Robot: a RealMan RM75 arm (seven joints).
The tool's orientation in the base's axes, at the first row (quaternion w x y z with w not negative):
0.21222 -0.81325 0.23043 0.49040
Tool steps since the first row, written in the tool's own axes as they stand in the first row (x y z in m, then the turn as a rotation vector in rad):
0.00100 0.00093 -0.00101 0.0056 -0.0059 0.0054
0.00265 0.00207 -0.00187 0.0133 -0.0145 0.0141
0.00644 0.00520 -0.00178 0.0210 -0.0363 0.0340
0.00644 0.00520 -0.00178 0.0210 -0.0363 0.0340
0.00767 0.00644 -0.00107 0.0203 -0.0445 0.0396
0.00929 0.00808 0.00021 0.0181 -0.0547 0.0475
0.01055 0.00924 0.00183 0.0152 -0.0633 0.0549
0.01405 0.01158 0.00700 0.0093 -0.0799 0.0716
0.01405 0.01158 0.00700 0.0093 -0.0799 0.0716
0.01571 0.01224 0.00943 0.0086 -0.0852 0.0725
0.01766 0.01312 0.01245 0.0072 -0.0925 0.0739
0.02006 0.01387 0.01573 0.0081 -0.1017 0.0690
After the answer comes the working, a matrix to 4 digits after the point.
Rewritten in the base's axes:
0.00058 -0.00149 -0.00057 0.0020 0.0069 -0.0066
0.00120 -0.00317 -0.00182 0.0041 0.0175 -0.0162
0.00087 -0.00627 -0.00562 0.0060 0.0451 -0.0291
0.00087 -0.00627 -0.00562 0.0060 0.0451 -0.0291
0.00016 -0.00707 -0.00718 0.0066 0.0550 -0.0299
-0.00102 -0.00792 -0.00937 0.0061 0.0681 -0.0301
-0.00231 -0.00814 -0.01133 0.0048 0.0797 -0.0296
-0.00585 -0.00765 -0.01696 0.0003 0.1036 -0.0295
-0.00585 -0.00765 -0.01696 0.0003 0.1036 -0.0295
-0.00725 -0.00707 -0.01957 0.0025 0.1085 -0.0286
-0.00907 -0.00638 -0.02272 0.0052 0.1154 -0.0271
-0.01081 -0.00551 -0.02636 0.0143 0.1198 -0.0247

The tool's axes in the first row as the columns of a matrix, in the base's axes (rounded; the answer above uses it unrounded):
0.4128 -0.5829 -0.6998
-0.1666 -0.8037 0.5712
-0.8954 -0.1192 -0.4289

